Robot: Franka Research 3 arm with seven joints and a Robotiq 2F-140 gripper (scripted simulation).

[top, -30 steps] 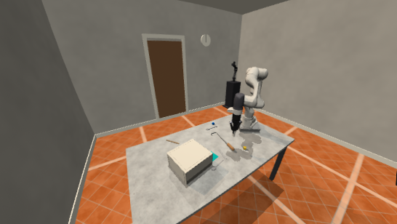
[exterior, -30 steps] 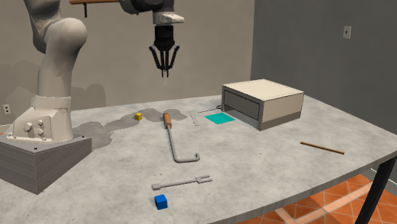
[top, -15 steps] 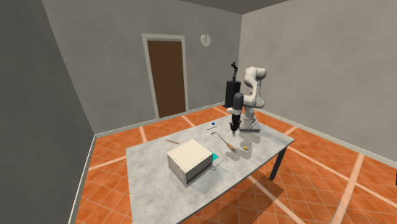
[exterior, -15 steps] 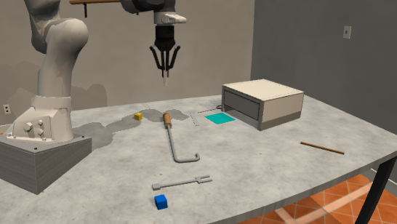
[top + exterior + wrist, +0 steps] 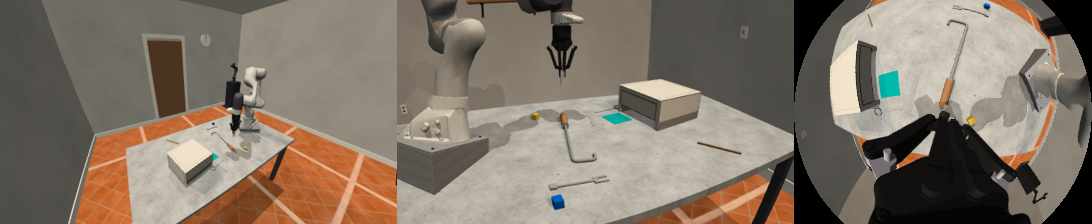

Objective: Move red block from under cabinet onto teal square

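My gripper is now 19 cm above the yellow cube, 12 cm past it and 7 cm to the right of it. Also, from my hand: hook tool 19 cm below, 16 cm to the right, 2 cm ahead; then teal square 25 cm ahead, 20 cm below, 3 cm to the right; then red block 44 cm ahead, 19 cm below, 2 cm to the right.
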